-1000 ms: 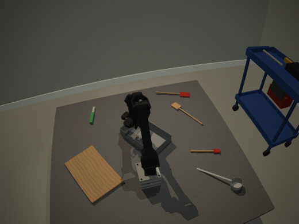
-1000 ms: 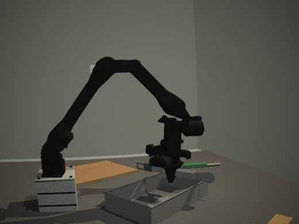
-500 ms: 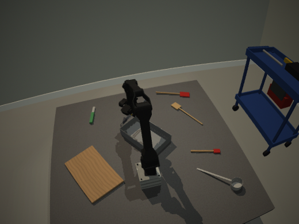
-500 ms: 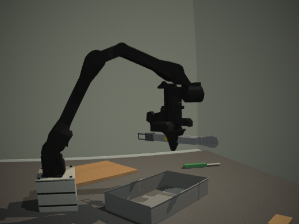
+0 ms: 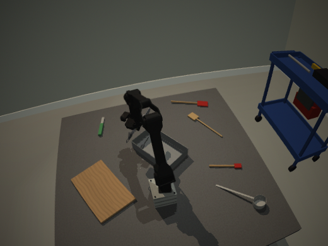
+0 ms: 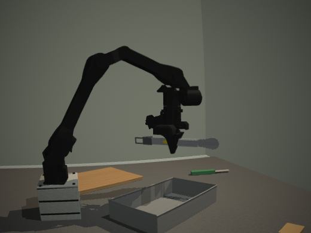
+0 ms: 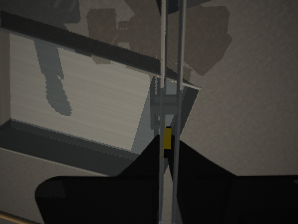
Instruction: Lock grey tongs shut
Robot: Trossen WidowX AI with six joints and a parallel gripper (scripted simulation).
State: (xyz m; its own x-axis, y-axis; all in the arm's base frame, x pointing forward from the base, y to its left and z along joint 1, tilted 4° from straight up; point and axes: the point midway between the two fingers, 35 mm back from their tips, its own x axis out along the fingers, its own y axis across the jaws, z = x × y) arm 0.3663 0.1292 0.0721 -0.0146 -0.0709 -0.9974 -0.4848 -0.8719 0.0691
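Right now my gripper tip is 4 cm below the yellow mark, 2 cm past it and 1 cm to the right of it. From my gripper tip the other things lie so: grey roasting tin (13 cm below, 11 cm to the right, 4 cm behind); then wooden board (30 cm behind, 24 cm to the left, 15 cm below).
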